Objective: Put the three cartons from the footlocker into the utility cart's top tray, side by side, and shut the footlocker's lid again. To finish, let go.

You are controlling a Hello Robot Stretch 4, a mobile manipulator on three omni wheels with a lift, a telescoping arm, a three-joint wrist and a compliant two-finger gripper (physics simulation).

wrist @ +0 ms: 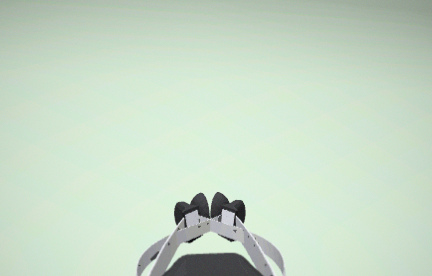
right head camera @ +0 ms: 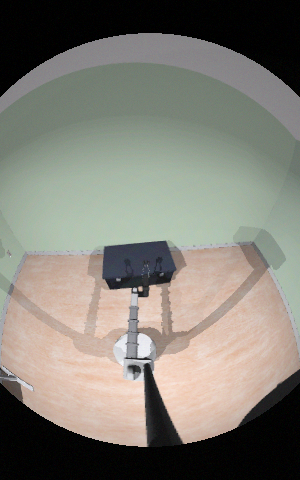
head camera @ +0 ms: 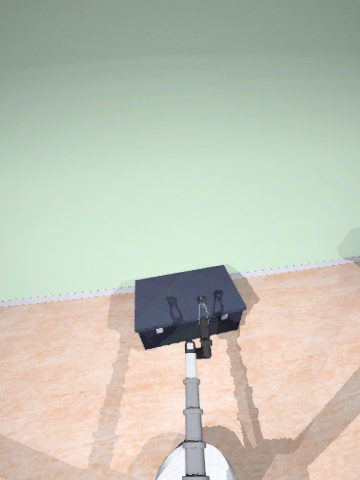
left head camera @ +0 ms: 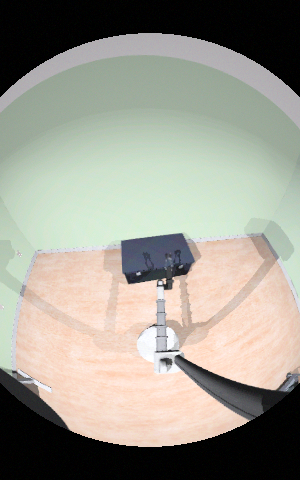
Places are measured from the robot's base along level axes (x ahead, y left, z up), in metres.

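Where they show: gripper, fingertip midpoint: (wrist: 209, 208) (right head camera: 145, 259) (head camera: 201, 295) (left head camera: 167, 252).
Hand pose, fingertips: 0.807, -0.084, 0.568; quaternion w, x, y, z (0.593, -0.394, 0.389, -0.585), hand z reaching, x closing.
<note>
After its pixels a point has its place, as x, y, z.
The dark blue footlocker (head camera: 180, 287) @[1.076, 0.059, 0.325] (left head camera: 142, 250) @[1.014, 0.170, 0.325] (right head camera: 120, 257) @[1.003, 0.209, 0.324] stands on the floor against the wall. Its lid lies down over the box and looks shut; a small gap cannot be ruled out. Two pale latches show at its front. My gripper (head camera: 201, 300) @[0.807, -0.084, 0.568] (left head camera: 169, 257) @[0.807, -0.084, 0.568] (right head camera: 146, 265) (wrist: 209, 208) @[0.807, -0.084, 0.568] is over the front right part of the lid, with its shadows on the lid. Its fingertips meet or nearly meet, with no thing between them. The cartons do not show in these views. The utility cart cannot be made out for certain.
The pale green wall (head camera: 175, 200) @[1.393, 0.060, 0.956] (wrist: 215, 100) @[1.412, -0.107, 1.100] rises behind the footlocker. The telescoping arm (head camera: 192, 425) @[0.215, 0.004, 0.557] reaches toward the footlocker from the base. A pale bar (left head camera: 37, 381) (right head camera: 17, 378) shows at the lower left, and a partly hidden grey thing (left head camera: 287, 382) at the lower right.
</note>
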